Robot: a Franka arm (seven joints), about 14 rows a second.
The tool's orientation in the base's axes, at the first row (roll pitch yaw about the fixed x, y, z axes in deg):
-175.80 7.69 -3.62
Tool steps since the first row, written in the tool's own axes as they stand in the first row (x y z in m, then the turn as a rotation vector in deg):
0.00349 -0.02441 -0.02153 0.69 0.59 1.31
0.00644 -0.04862 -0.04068 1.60 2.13 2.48
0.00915 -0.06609 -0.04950 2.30 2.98 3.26
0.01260 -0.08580 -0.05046 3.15 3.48 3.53
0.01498 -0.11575 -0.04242 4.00 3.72 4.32
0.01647 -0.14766 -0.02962 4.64 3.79 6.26
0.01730 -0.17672 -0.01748 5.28 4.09 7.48
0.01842 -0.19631 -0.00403 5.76 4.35 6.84
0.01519 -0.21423 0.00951 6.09 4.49 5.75
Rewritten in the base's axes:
0.00800 0.02231 0.02258 0.47 -0.52 -1.43
0.01514 0.04464 0.04287 1.11 -2.02 -2.82
0.02022 0.06113 0.05250 1.64 -2.84 -3.75
0.02519 0.08044 0.05441 2.41 -3.37 -4.16
0.02869 0.11074 0.04832 3.13 -3.60 -5.07
0.03084 0.14343 0.03779 3.51 -3.55 -7.08
0.03221 0.17328 0.02779 3.96 -3.79 -8.40
0.03302 0.19379 0.01577 4.50 -4.13 -7.85
0.02939 0.21292 0.00412 4.96 -4.38 -6.82

